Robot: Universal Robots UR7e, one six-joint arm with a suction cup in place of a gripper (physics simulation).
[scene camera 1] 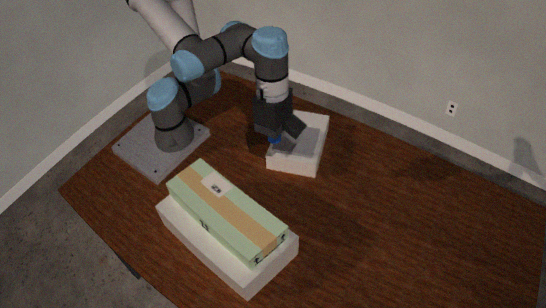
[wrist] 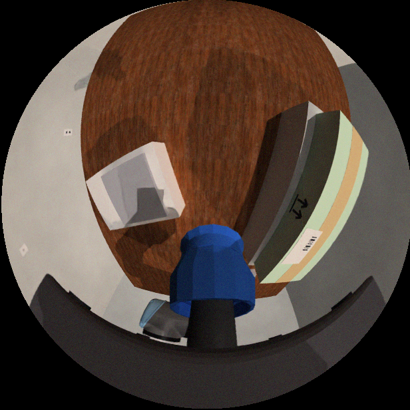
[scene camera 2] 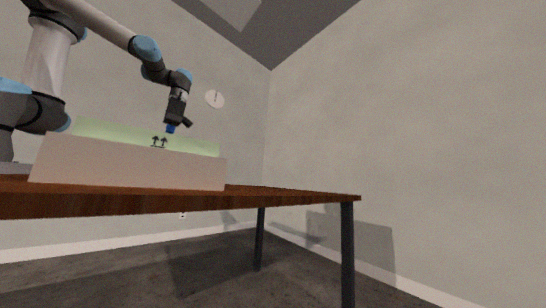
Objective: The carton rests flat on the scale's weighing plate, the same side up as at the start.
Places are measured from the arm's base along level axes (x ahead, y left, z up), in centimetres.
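Pixels of known places: end effector, tool point: (scene camera 2: pixel 169 132); arm's base, origin of the base link: (scene camera 1: pixel 174 137).
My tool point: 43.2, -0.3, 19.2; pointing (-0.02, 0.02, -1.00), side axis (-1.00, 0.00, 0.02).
Ahead of a thing's pixels: the offset from my tool point to its top centre, as dx, dy, dz. Level surfaces: height alone.
The pale green carton {-3.4, -20.4, -7.0} (scene camera 1: pixel 225 215) (scene camera 2: pixel 195 145) (wrist: pixel 352 135) lies flat on a long white block {-3.2, -22.3, -12.7} (scene camera 1: pixel 200 245) (scene camera 2: pixel 125 162) (wrist: pixel 285 160), its taped, labelled face up. Arrows on its side point up in scene camera 2. A smaller white box {-3.5, +20.5, -14.7} (scene camera 1: pixel 292 166) (wrist: pixel 172 187), which looks like the scale, has a grey plate {-2.5, +16.6, -14.7} (scene camera 1: pixel 312 139) (wrist: pixel 117 182) on top with a shadow across it; no carton is on it. My suction gripper (scene camera 1: pixel 274 139) (scene camera 2: pixel 170 129) (wrist: pixel 212 235), a blue cup, is open, holds nothing and hangs in the air, apart from the carton.
The arm's base stands on a grey mounting plate (scene camera 1: pixel 160 167) at the table's back left, behind the long block. The brown table {dz -22.5} (scene camera 1: pixel 400 225) (scene camera 2: pixel 300 196) (wrist: pixel 220 100) carries both white boxes. Walls stand beyond its edges.
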